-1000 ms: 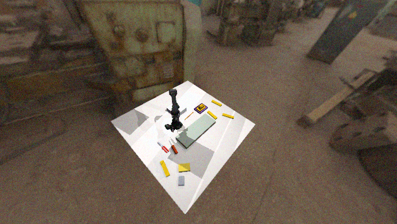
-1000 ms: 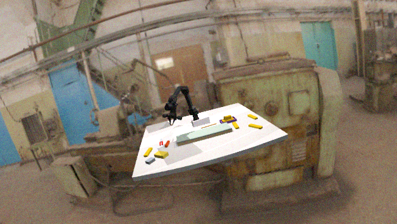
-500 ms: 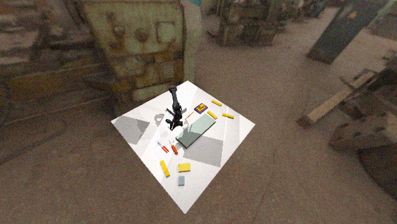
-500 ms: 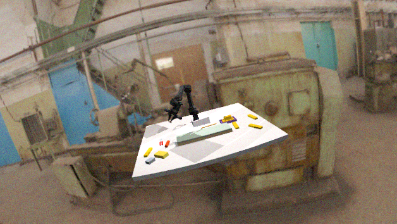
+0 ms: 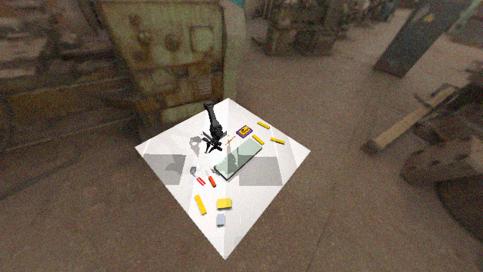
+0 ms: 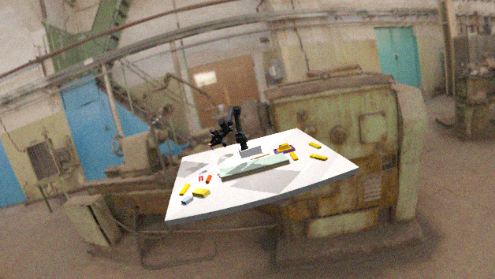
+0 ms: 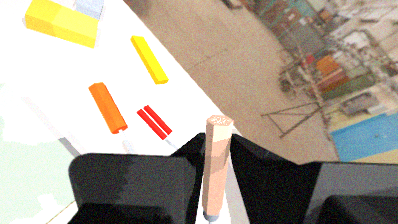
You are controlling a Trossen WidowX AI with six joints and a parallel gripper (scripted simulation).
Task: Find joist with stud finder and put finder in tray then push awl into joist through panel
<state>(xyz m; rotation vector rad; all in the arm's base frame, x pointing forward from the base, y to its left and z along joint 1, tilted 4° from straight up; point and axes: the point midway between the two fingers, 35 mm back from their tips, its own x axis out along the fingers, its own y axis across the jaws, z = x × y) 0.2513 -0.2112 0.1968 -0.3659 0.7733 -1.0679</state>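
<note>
The awl is 40 mm behind my gripper tip, 10 mm to the left of it and 40 mm below it. The rest, counted from my gripper tip: yellow block (360 mm ahead, 100 mm to the right, 220 mm below); then thin pencil-like stick (130 mm behind, 370 mm to the left, 230 mm below); then grey block (430 mm ahead, 190 mm to the right, 220 mm below).
</note>
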